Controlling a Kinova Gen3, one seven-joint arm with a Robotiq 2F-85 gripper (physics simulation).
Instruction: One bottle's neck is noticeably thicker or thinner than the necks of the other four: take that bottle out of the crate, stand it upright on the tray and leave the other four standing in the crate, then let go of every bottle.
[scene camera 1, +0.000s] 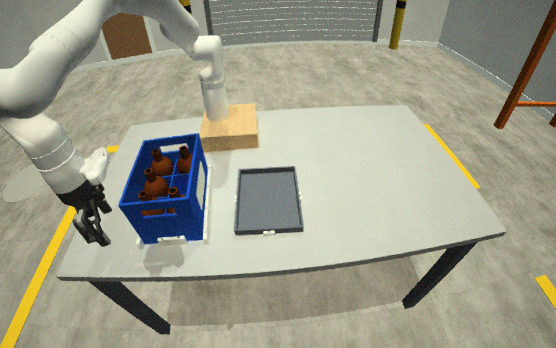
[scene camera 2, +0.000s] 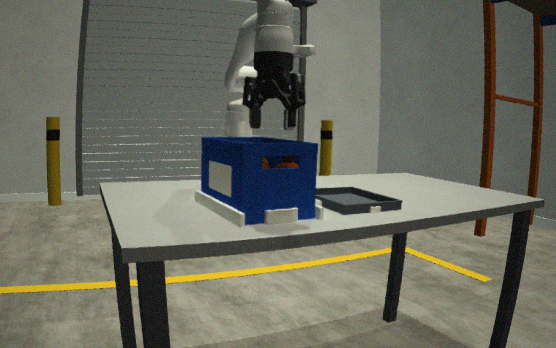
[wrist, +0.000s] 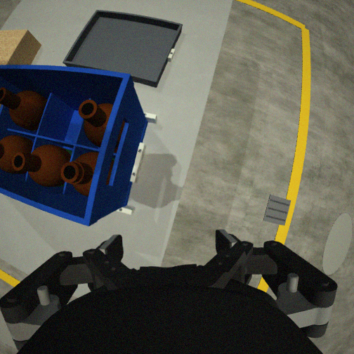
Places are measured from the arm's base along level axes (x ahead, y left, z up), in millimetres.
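Where they show: gripper, between the fingertips: (scene camera 1: 107, 227) (scene camera 2: 271, 129); arm's base, origin of its link: (scene camera 1: 217, 115).
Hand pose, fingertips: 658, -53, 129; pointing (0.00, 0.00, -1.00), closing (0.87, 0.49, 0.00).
Note:
Each offset is from my fingertips to the top centre of the thing, as dx, dy, dz. "*": to the spot under its first point.
The blue crate @(-239, +23, -32) (scene camera 1: 165, 231) (scene camera 2: 280, 192) (wrist: 121, 192) stands on the left part of the table. Five brown bottles stand in it: three in the left column, at the back @(* -297, -25, -84) (scene camera 1: 161, 164), middle (scene camera 1: 155, 185) (wrist: 50, 167) and front @(* -135, +8, -45) (scene camera 1: 143, 195) (wrist: 84, 176); two in the right column, at the back (scene camera 1: 184, 163) (wrist: 27, 111) and front (scene camera 1: 173, 193) (wrist: 99, 122). The right column's middle compartment is empty. I cannot tell which neck differs. The dark tray @(* -284, +310, -202) (scene camera 1: 269, 200) (scene camera 2: 345, 198) (wrist: 125, 45) is empty. My gripper (scene camera 1: 106, 227) (scene camera 2: 273, 124) (wrist: 168, 243) is open and empty, above rim height, off the crate's front-left side.
White brackets @(* -95, +61, -182) (scene camera 1: 172, 240) (scene camera 2: 281, 215) (wrist: 137, 162) stand around the crate's foot. A wooden block (scene camera 1: 230, 134) (wrist: 17, 47) under the arm's base lies behind the crate. The crate's high walls and dividers surround the bottles. The tray lies right of the crate with a gap between them.

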